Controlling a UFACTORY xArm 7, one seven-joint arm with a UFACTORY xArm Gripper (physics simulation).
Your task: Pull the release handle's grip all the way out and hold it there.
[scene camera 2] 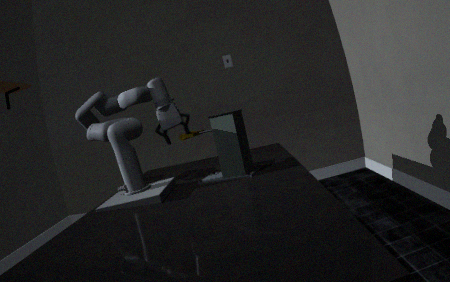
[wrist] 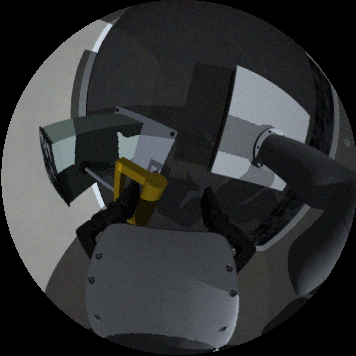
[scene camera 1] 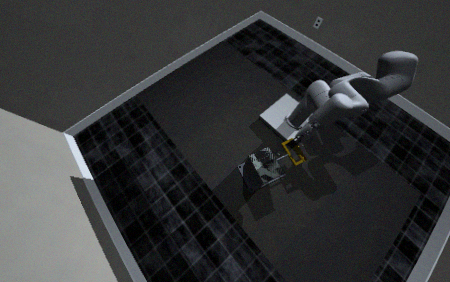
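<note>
The release handle (scene camera 1: 299, 162) (scene camera 2: 188, 135) (wrist: 132, 169) is a yellow rectangular loop with a thick round grip. It sits on a thin grey rod (scene camera 2: 202, 131) (wrist: 100, 181), part of which shows between the loop and the pale green box (scene camera 1: 265, 167) (scene camera 2: 227, 145) (wrist: 62, 150). My gripper (scene camera 2: 178, 138) (wrist: 170, 191) is open, fingers wide apart. In the wrist view, the left finger is in the loop's opening, on the box side of the grip, and the grip lies between the fingers, close to the left one. Contact cannot be told. My palm hides the loop's lower end.
The green box stands upright on a flat grey plate (wrist: 157, 132) on the dark table (scene camera 1: 200, 110) (scene camera 2: 240, 225). The arm's white base slab (scene camera 1: 280, 112) (scene camera 2: 117, 200) (wrist: 270, 100) lies on the robot's side of the box. Arm links show at the right in the wrist view.
</note>
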